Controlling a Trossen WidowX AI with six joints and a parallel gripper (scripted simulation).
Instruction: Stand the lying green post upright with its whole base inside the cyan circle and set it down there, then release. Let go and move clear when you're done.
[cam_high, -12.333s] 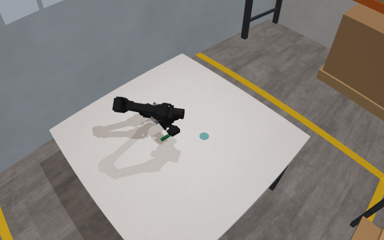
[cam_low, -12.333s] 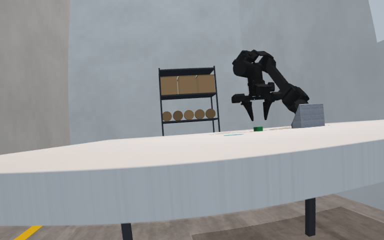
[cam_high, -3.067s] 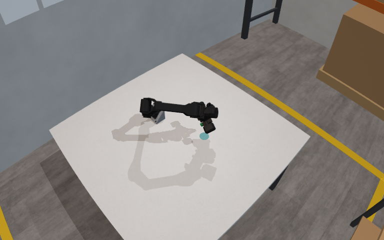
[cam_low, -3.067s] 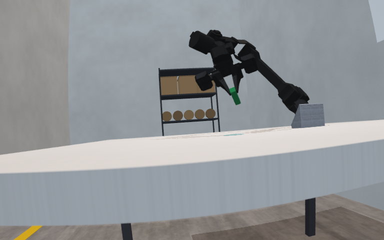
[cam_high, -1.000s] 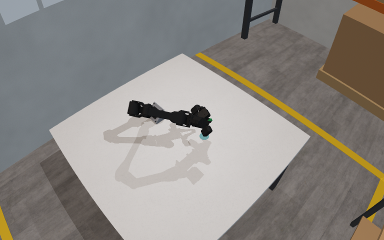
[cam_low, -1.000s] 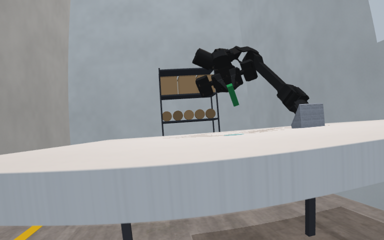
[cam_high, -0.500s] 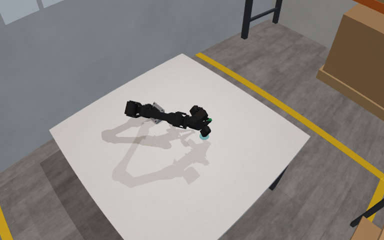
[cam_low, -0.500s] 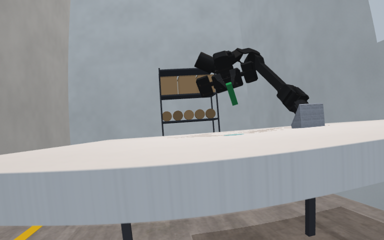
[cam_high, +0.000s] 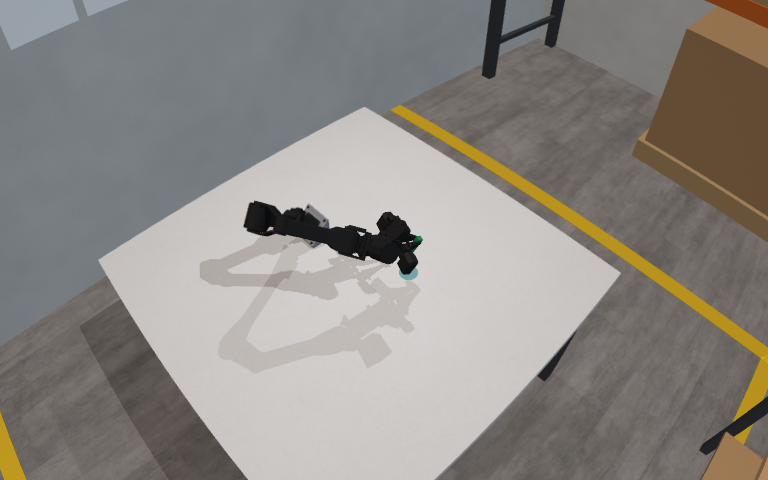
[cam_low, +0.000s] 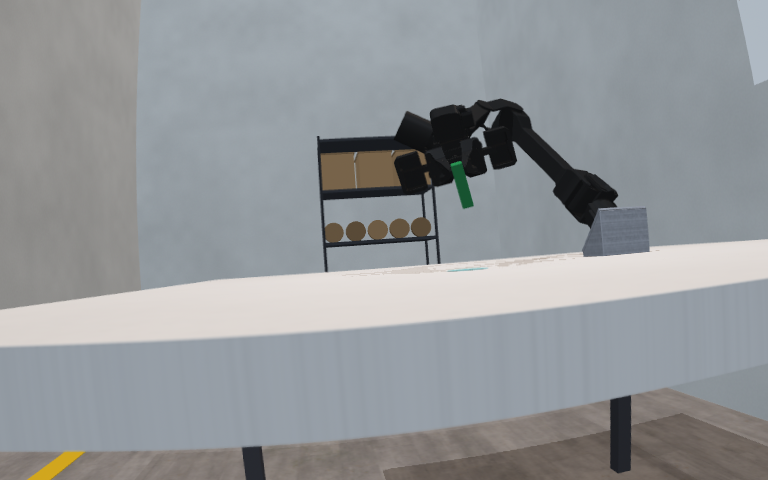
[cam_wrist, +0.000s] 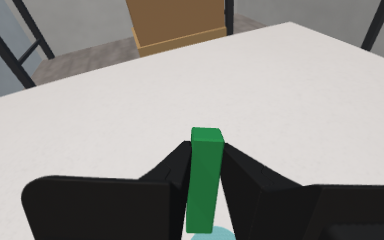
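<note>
My hand is 20 mm to the right of the green post and 30 mm above it. From my hand the other things lie so: cyan circle (10 mm to the left, 150 mm below).
</note>
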